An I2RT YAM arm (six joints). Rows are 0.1 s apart.
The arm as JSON. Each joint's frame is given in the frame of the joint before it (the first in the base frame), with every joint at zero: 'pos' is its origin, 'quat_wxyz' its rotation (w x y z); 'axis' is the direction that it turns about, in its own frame. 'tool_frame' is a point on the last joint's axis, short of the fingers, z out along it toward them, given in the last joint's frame.
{
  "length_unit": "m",
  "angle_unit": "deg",
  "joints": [
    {
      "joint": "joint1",
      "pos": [
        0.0,
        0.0,
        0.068
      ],
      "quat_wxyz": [
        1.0,
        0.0,
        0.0,
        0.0
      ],
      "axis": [
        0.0,
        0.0,
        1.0
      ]
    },
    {
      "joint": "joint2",
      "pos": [
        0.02,
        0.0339,
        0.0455
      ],
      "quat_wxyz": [
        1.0,
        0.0,
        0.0,
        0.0
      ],
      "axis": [
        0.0,
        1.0,
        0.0
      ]
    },
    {
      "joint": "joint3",
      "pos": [
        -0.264,
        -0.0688,
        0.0
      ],
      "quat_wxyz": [
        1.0,
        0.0,
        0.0,
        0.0
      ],
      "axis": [
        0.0,
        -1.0,
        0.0
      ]
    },
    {
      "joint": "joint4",
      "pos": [
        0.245,
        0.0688,
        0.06
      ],
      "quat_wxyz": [
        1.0,
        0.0,
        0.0,
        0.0
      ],
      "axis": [
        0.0,
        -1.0,
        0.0
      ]
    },
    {
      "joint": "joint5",
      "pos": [
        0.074,
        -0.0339,
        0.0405
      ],
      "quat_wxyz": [
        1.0,
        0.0,
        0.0,
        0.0
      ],
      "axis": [
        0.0,
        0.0,
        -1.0
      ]
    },
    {
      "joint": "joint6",
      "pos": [
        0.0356,
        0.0,
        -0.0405
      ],
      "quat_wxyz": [
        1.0,
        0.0,
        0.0,
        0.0
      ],
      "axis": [
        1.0,
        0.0,
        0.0
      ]
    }
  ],
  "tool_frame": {
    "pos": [
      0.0,
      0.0,
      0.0
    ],
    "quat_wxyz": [
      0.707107,
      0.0,
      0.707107,
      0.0
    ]
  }
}
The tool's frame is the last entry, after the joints.
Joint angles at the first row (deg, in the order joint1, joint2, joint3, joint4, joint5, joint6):
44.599 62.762 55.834 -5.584 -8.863 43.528
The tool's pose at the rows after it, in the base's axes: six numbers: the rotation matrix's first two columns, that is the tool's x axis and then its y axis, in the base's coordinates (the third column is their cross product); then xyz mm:
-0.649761 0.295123 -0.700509 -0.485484 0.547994 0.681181 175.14 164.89 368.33
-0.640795 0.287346 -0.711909 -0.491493 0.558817 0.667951 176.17 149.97 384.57
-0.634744 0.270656 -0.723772 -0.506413 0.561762 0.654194 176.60 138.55 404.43
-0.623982 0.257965 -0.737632 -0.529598 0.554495 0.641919 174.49 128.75 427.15
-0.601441 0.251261 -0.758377 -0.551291 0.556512 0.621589 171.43 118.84 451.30
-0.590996 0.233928 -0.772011 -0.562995 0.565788 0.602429 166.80 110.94 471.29
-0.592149 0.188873 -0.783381 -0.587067 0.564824 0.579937 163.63 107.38 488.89
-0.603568 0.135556 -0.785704 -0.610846 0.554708 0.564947 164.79 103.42 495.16
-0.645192 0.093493 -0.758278 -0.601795 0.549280 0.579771 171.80 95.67 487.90
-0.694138 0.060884 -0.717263 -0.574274 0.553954 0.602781 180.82 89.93 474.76
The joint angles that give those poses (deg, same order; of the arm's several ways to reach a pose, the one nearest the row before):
41.604 59.746 57.516 -10.305 -11.356 41.692
38.238 58.741 61.015 -15.202 -14.241 39.943
35.396 58.850 65.952 -20.403 -17.411 38.063
33.144 59.287 71.548 -25.168 -20.383 36.468
31.003 60.118 77.801 -29.934 -22.394 34.610
29.517 61.255 83.963 -35.506 -23.792 32.731
28.687 63.483 90.740 -41.671 -26.087 30.064
26.852 65.232 94.606 -46.303 -30.063 27.048
23.093 66.259 95.000 -50.194 -35.396 24.579
20.055 67.263 93.928 -53.450 -39.133 22.372

